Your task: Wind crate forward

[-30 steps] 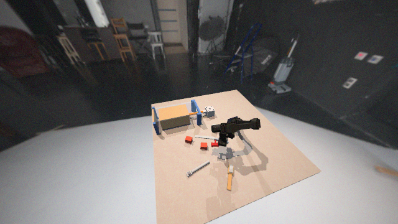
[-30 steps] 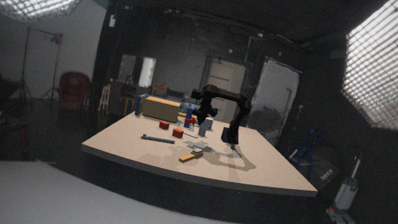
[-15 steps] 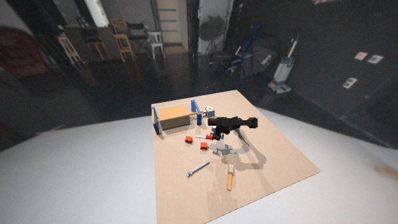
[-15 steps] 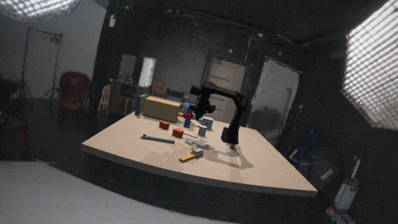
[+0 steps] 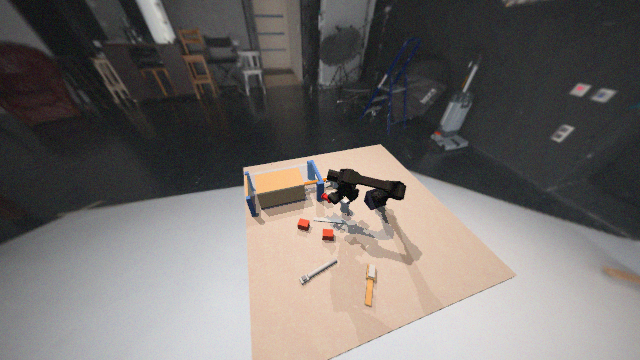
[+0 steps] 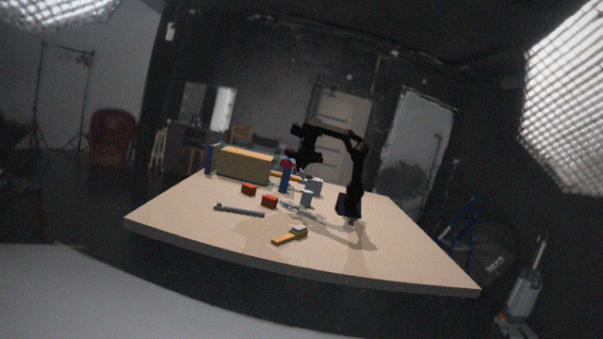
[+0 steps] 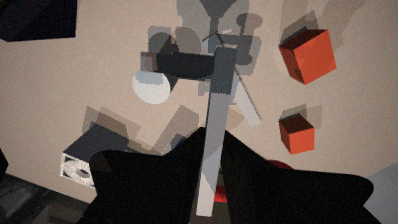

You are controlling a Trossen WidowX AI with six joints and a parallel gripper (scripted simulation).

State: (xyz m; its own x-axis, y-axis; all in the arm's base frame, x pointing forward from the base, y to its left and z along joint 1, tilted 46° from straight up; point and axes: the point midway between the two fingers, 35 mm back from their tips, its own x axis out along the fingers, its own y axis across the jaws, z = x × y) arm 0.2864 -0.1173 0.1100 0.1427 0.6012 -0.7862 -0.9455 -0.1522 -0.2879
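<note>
Right now my gripper tip is 5 cm short of the red knob, 3 cm to the left of it and 2 cm below it. The rest, counted from my gripper tip: thin grey rod (6 cm ahead, 16 cm below); blue steel frame (1 cm behind, 30 cm to the right, 6 cm below); winch handle (1 cm ahead, 1 cm to the right, 1 cm above).
</note>
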